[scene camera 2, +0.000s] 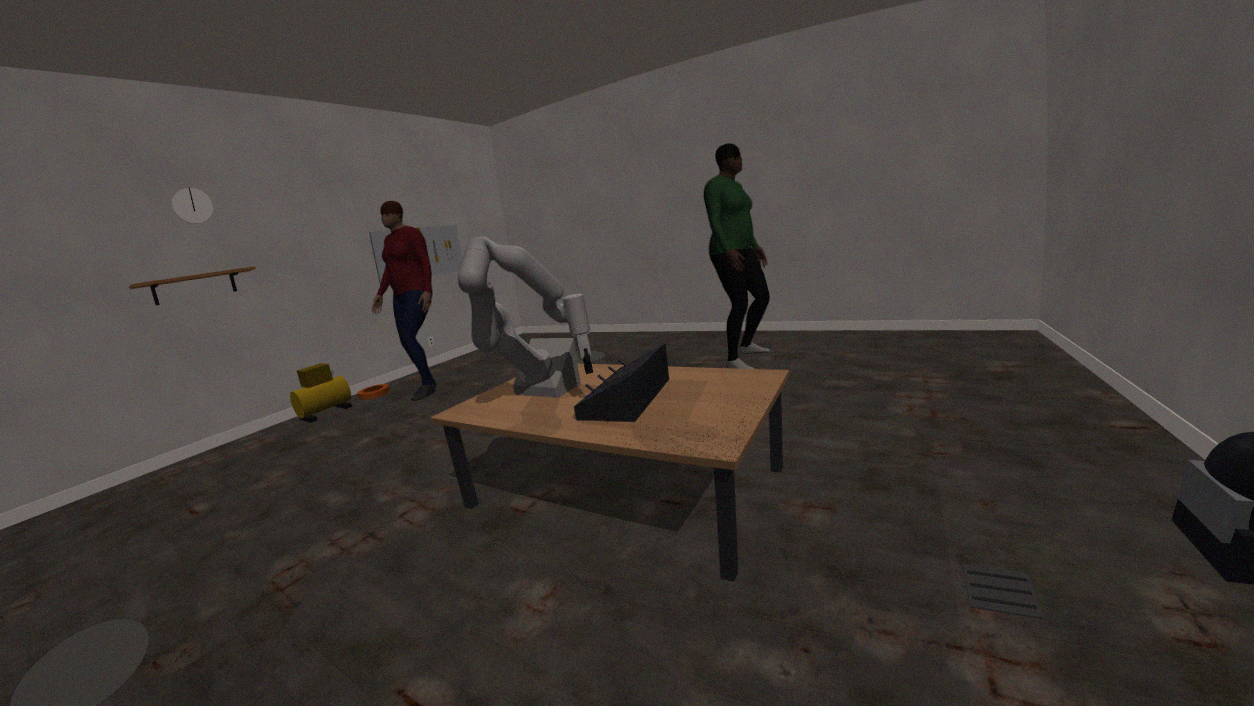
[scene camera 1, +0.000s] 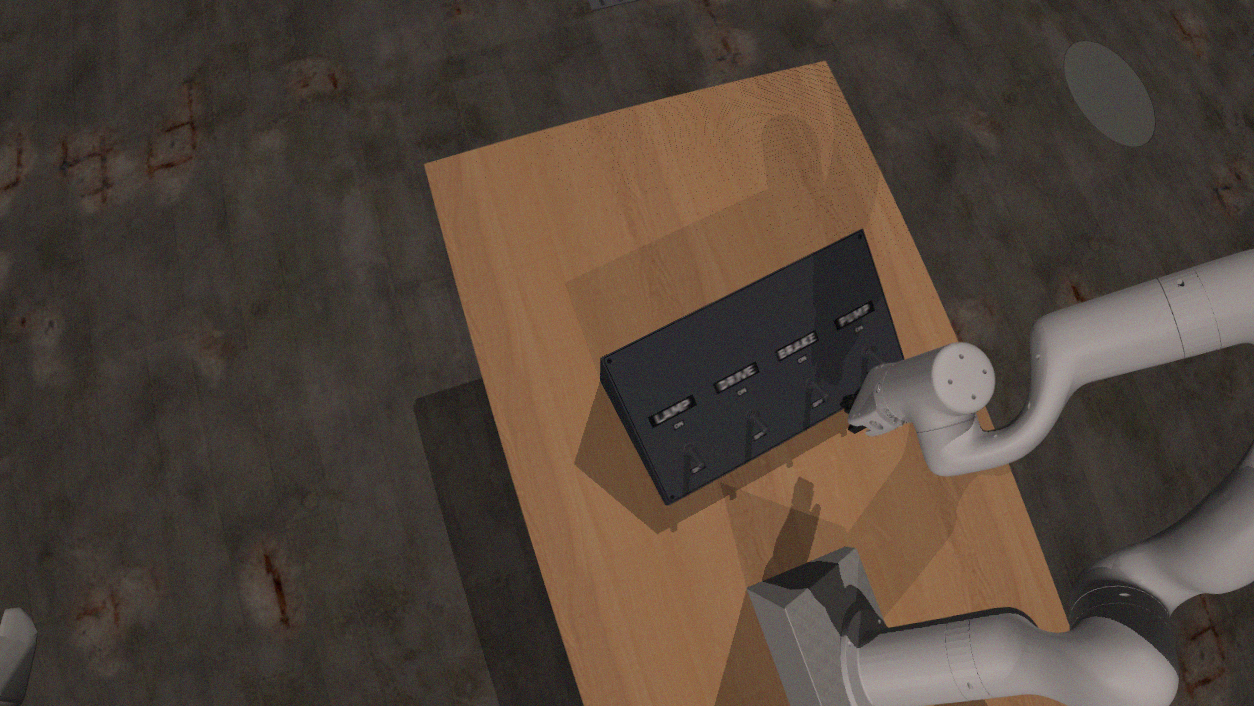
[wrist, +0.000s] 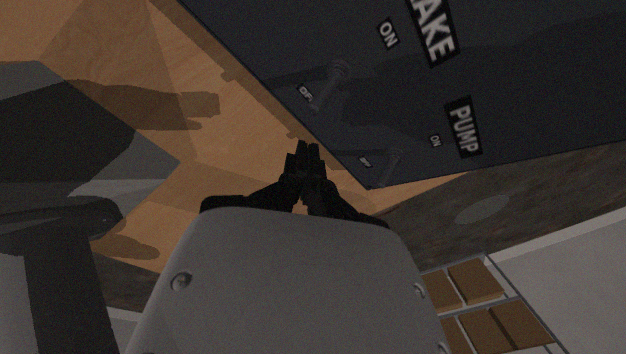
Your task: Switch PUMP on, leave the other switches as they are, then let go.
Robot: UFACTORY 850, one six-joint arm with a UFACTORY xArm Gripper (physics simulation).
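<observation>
A dark sloped switch panel (scene camera 1: 715,337) (scene camera 2: 647,385) (wrist: 560,85) stands on the table. The PUMP switch (scene camera 1: 872,356) (wrist: 391,169) is at the panel's right end in scene camera 1; its lever leans to the OFF side. The BRAKE switch (scene camera 1: 817,392) (wrist: 330,89), the DRIVE switch (scene camera 1: 757,424) and the LAMP switch (scene camera 1: 694,457) also lean to OFF. My gripper (scene camera 1: 850,415) (scene camera 2: 588,368) (wrist: 303,155) is shut and empty. Its fingertips are off the panel's lower edge, between the BRAKE and PUMP levers and apart from both. In scene camera 1 the wrist partly covers the panel's lower right corner.
The wooden table (scene camera 1: 526,263) (scene camera 2: 702,438) carries the panel and the arm's base (scene camera 1: 794,627) (scene camera 2: 544,385). A person in red (scene camera 2: 405,258) and a person in green (scene camera 2: 728,214) stand beyond the table. A rack with brown boxes (wrist: 475,280) shows in the wrist view.
</observation>
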